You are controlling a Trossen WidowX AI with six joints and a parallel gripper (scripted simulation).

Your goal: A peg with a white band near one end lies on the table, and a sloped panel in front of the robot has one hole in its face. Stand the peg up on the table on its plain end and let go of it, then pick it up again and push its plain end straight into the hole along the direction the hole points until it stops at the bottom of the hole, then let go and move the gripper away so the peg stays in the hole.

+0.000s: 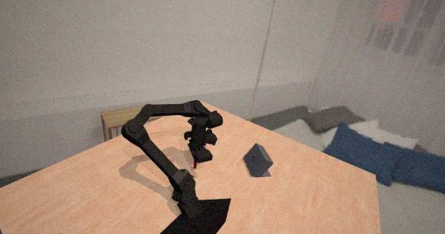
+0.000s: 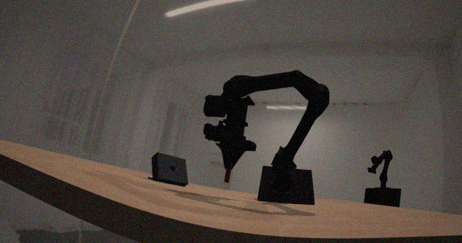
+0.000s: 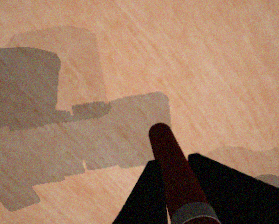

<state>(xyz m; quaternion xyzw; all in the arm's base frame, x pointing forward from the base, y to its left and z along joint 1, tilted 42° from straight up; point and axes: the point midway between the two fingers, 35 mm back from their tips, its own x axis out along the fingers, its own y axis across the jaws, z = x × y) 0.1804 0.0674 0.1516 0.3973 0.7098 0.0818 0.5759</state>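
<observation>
Right now the sloped panel is 250 mm ahead of my gripper tip, 190 mm to the right of it and 40 mm below it. The rest, counted from my gripper tip: red peg: 20 mm above.
</observation>
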